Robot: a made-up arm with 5 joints. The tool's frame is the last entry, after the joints.
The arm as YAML. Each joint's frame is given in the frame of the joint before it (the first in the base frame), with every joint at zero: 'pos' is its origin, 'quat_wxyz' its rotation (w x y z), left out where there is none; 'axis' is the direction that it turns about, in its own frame. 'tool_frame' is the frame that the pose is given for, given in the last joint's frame.
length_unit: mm
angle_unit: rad
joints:
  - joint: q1
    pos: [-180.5, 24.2, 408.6]
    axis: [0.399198, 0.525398, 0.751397]
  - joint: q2
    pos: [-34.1, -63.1, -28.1]
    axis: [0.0, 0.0, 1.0]
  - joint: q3
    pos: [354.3, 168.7, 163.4]
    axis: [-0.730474, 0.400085, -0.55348]
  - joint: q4
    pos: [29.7, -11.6, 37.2]
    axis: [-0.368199, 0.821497, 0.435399]
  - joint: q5
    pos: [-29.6, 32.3, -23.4]
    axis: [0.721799, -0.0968, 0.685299]
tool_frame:
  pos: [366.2, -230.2, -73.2]
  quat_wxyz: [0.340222, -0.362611, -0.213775, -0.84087]
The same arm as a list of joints. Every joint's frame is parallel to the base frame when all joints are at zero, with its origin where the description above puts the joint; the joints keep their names.
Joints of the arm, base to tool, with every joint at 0 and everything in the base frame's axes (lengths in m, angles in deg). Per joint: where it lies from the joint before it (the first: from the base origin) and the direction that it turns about. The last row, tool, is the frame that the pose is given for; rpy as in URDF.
q1: xyz -0.1805 0.0242 0.4086 axis 0.399198 0.525398 0.751397
q2: xyz -0.0341 -0.0631 -0.0281 axis 0 0 1
q3: xyz 0.3543 0.1687 0.1634 axis -0.730474 0.400085 -0.55348
q4: xyz 0.0297 -0.0116 0.0372 axis -0.368199 0.821497 0.435399
q5: xyz -0.0296 0.0323 -0.0234 axis 0.721799 -0.0968 0.685299
tool: xyz 0.3662 -0.2302 -0.0732 rpy 9.91 -49.05 -140.47

